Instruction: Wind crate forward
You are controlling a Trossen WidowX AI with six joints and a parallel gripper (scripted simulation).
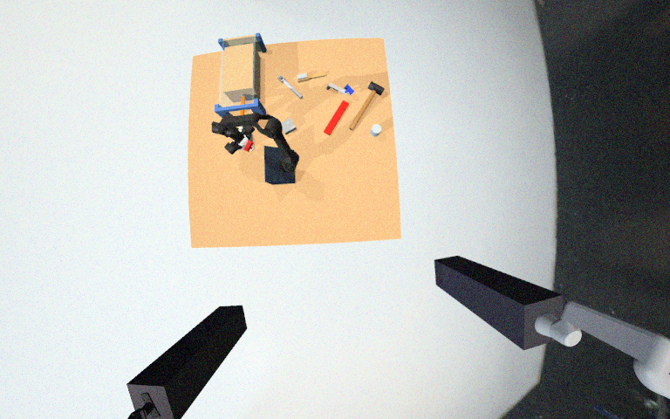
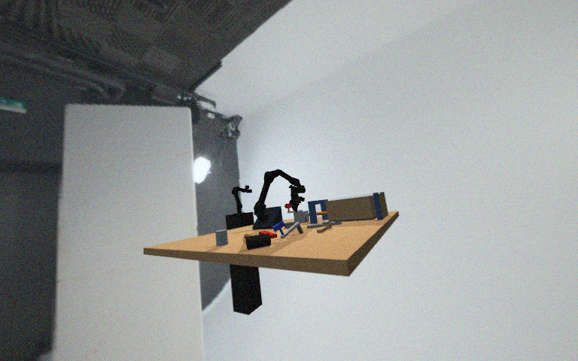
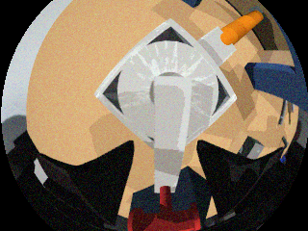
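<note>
Right now the winch handle is 10 mm to the right of my gripper tip, 10 mm behind it and 10 mm above it. The rest, counted from my gripper tip: winch: 60 mm below, 20 mm to the left, 20 mm ahead; then red knob: 40 mm to the right, 40 mm behind, 40 mm above; then blue steel frame: 190 mm ahead, 20 mm to the left, 20 mm above.
</note>
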